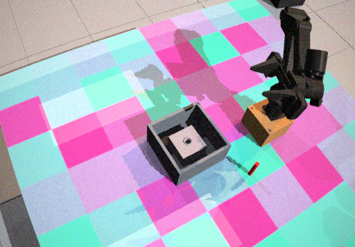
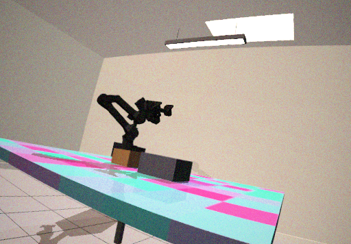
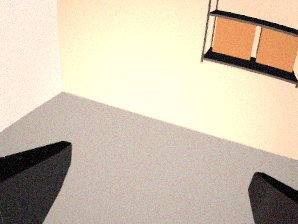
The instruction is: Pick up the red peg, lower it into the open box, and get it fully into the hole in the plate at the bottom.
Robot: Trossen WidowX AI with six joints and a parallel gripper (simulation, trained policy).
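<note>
Now: gripper tip 34 cm above the red peg, 10 cm to the right of it and 5 cm past it. Round my gripper tip: box: 36 cm below, 12 cm ahead, 5 cm to the right.
</note>
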